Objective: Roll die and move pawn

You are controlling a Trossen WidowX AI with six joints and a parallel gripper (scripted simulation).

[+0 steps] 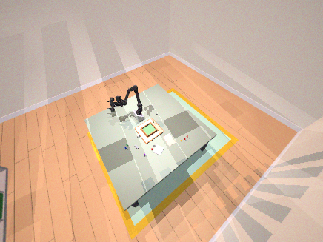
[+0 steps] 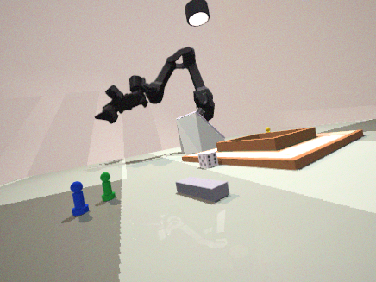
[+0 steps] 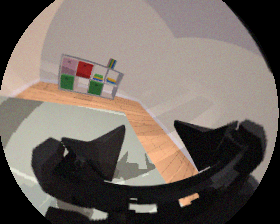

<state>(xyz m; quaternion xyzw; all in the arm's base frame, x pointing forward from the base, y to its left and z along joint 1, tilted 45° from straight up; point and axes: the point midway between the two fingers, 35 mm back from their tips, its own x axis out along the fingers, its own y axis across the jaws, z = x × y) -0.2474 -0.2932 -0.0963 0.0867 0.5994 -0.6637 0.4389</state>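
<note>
The white die lies 540 mm ahead of my gripper tip, 150 mm to the left of it and 210 mm below it. From my gripper tip the other things lie so: blue pawn 600 mm ahead, 50 mm to the right, 200 mm below; then yellow pawn 470 mm ahead, 420 mm to the left, 190 mm below; then green pawn 570 mm ahead, 20 mm to the right, 200 mm below.
</note>
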